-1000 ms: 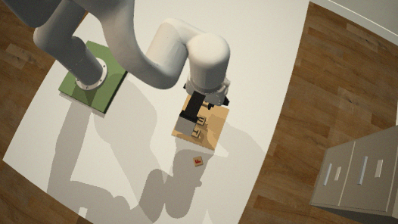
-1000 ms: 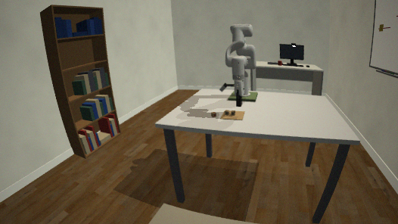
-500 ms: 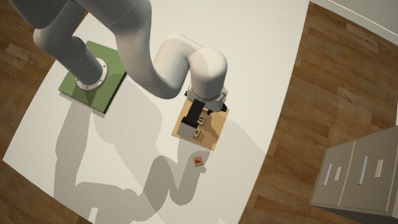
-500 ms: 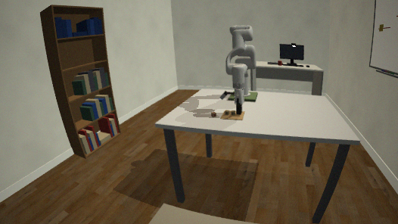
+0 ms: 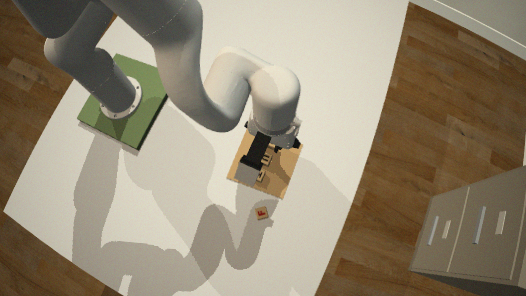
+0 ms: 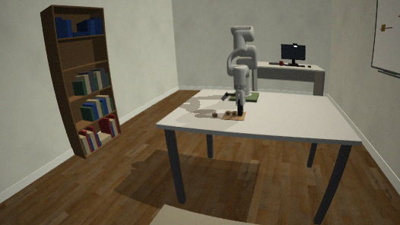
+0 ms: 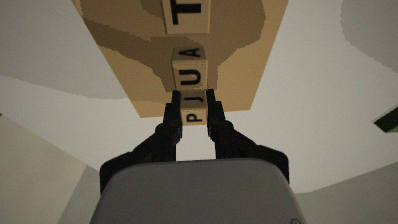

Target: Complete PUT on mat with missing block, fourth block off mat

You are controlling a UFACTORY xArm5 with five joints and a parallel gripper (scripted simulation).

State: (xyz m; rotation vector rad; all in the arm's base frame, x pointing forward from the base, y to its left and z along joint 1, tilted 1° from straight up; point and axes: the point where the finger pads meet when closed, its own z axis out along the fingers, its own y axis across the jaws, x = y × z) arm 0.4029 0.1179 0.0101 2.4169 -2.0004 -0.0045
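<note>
Now: hand 1 cm above the wooden block. The rest, counted from my hand: mat: 4 cm to the right, 3 cm below, 1 cm ahead; then F block: 15 cm to the right, 7 cm ahead, 2 cm below.
</note>
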